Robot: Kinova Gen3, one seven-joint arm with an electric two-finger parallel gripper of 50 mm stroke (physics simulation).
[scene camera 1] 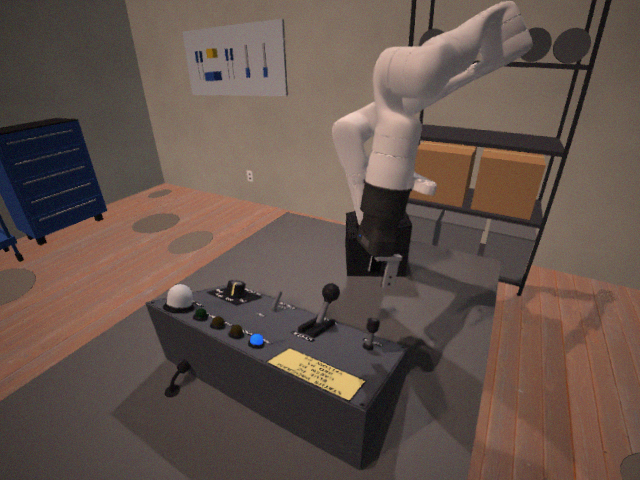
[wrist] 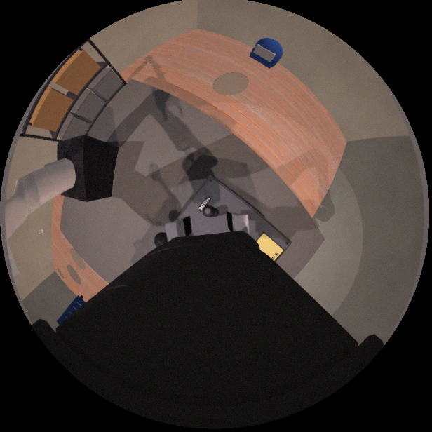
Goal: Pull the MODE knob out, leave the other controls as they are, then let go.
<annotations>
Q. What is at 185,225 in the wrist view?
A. My gripper.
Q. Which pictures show my gripper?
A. Scene camera 1 and the wrist view: all of them.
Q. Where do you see a control box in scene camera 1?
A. At 327,386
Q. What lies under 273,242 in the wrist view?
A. A control box.
</annotations>
